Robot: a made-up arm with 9 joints.
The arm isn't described. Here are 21 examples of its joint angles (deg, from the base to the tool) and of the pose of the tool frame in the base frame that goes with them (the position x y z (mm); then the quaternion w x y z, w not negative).
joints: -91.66 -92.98 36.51 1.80 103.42 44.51 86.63 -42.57 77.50
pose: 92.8 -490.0 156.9 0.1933 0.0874 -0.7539 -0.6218
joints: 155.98 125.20 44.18 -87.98 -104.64 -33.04 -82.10 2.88 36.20
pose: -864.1 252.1 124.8 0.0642 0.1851 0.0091 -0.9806
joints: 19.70 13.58 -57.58 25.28 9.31 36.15 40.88 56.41 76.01
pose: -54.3 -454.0 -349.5 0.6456 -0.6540 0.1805 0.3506
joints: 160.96 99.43 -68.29 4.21 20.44 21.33 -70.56 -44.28 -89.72
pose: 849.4 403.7 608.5 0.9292 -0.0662 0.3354 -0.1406
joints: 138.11 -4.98 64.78 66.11 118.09 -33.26 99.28 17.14 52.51
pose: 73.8 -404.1 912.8 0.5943 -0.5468 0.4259 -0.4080
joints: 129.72 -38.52 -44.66 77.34 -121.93 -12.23 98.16 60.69 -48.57
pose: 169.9 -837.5 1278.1 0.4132 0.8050 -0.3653 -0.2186
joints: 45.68 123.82 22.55 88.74 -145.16 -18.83 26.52 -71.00 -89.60
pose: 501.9 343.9 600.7 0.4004 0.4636 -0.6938 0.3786
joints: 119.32 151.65 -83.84 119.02 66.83 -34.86 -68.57 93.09 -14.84
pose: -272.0 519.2 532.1 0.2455 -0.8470 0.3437 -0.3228
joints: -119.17 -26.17 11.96 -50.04 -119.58 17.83 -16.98 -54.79 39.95
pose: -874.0 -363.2 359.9 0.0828 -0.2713 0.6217 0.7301
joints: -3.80 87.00 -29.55 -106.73 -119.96 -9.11 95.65 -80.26 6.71
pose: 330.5 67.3 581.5 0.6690 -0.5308 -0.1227 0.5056
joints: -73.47 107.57 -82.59 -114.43 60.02 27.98 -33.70 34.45 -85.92
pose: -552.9 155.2 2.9 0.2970 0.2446 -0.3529 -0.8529
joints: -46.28 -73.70 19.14 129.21 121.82 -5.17 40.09 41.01 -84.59
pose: 302.5 -502.2 321.7 0.6737 -0.6920 -0.1664 -0.1988
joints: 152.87 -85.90 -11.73 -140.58 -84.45 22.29 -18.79 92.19 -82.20
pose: -204.8 107.6 417.8 0.4176 -0.7617 0.4951 -0.0143
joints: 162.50 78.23 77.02 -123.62 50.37 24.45 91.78 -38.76 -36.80
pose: 63.0 -58.7 564.4 0.4114 0.3863 -0.8018 -0.1967
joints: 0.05 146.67 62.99 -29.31 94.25 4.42 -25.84 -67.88 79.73
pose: 30.7 -72.0 695.1 0.4977 -0.3192 0.7753 -0.2223
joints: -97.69 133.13 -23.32 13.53 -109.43 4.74 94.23 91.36 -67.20
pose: 775.0 777.0 125.6 0.6963 -0.5264 -0.4723 -0.1226
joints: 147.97 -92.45 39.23 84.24 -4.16 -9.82 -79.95 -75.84 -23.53
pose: -383.9 -894.3 -538.7 0.4867 0.0090 0.4719 -0.7351
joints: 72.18 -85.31 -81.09 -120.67 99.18 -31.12 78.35 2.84 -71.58
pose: -91.3 -400.6 781.5 0.3140 -0.7991 -0.5117 -0.0302
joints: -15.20 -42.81 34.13 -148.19 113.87 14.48 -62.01 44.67 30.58
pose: -113.7 -480.4 238.0 0.2564 0.2798 0.6646 -0.6436
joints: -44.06 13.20 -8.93 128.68 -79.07 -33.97 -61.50 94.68 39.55
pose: -29.0 -747.4 -225.6 0.1987 -0.3669 0.5927 -0.6889
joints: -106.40 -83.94 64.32 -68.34 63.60 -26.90 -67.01 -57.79 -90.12
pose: -308.5 -375.5 628.8 0.0953 0.1244 0.1615 0.9744
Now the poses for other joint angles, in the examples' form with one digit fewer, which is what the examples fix.
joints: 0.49 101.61 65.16 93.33 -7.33 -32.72 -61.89 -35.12 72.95
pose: -604 540 -198 0.286 0.317 0.881 0.205
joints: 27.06 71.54 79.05 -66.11 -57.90 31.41 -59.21 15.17 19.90
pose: 902 659 464 0.875 0.047 0.022 0.481
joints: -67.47 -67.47 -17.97 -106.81 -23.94 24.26 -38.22 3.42 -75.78
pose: -70 241 505 0.310 -0.177 0.042 0.933
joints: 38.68 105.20 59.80 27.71 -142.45 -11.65 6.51 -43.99 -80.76
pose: 545 402 151 0.275 0.668 -0.688 0.063
